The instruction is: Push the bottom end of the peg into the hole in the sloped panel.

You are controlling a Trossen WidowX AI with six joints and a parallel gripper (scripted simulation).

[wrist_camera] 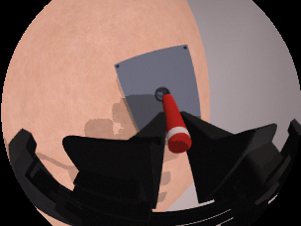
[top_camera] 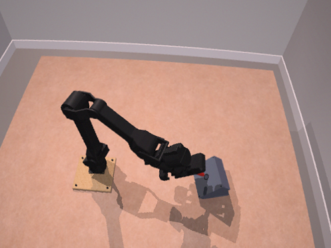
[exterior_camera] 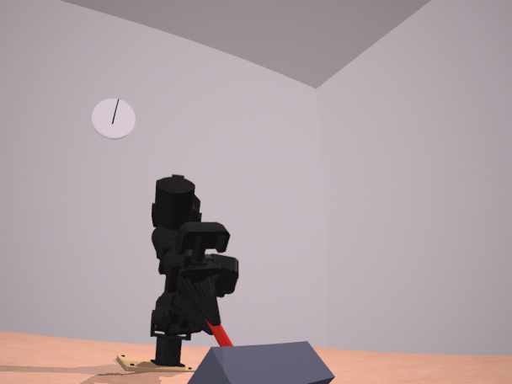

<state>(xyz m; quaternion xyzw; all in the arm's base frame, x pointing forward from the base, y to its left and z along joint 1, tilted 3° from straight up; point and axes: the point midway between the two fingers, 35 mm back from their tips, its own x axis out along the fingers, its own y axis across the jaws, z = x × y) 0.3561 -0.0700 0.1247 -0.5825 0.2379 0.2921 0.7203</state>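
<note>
Now: gripper tip 7 cm short of the grey sloped panel, 1 cm to the right of it and 7 cm above it. The rest, counted from my gripper tip: red peg (1 cm behind, 1 cm above).
</note>
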